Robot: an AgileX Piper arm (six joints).
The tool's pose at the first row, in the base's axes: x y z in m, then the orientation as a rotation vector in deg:
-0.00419, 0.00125, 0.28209, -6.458, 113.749, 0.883
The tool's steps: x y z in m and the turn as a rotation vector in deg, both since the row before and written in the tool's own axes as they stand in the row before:
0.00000, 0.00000, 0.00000, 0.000, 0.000, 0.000
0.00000, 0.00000, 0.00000, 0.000, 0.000, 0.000
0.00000, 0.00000, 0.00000, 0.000, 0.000, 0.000
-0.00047, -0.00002, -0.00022, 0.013, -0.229, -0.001
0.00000, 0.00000, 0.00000, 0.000, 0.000, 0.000
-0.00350, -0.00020, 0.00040, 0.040, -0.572, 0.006
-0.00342, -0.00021, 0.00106, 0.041, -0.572, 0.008
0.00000, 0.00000, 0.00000, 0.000, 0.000, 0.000
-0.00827, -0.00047, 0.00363, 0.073, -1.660, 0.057
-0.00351, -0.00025, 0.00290, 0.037, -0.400, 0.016
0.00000, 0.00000, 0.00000, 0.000, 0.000, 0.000
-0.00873, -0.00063, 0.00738, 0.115, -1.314, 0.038
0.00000, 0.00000, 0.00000, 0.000, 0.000, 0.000
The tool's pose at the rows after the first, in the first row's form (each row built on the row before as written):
-0.00419, 0.00125, 0.28209, -6.458, 113.749, 0.883
-0.00419, 0.00125, 0.28209, -6.458, 113.749, 0.883
-0.00419, 0.00125, 0.28209, -6.458, 113.749, 0.883
-0.00420, 0.00125, 0.28261, -6.444, 113.520, 0.882
-0.00420, 0.00125, 0.28261, -6.444, 113.520, 0.882
-0.00243, 0.00133, 0.28566, -6.396, 112.949, 0.877
-0.00011, 0.00143, 0.28839, -6.346, 112.378, 0.872
-0.00011, 0.00143, 0.28839, -6.346, 112.378, 0.872
0.00641, 0.00177, 0.29465, -6.198, 110.722, 0.925
0.01037, 0.00194, 0.29690, -6.147, 110.323, 0.920
0.01037, 0.00194, 0.29690, -6.147, 110.323, 0.920
0.02034, 0.00237, 0.30251, -5.999, 109.011, 0.902
0.02034, 0.00237, 0.30251, -5.999, 109.011, 0.902

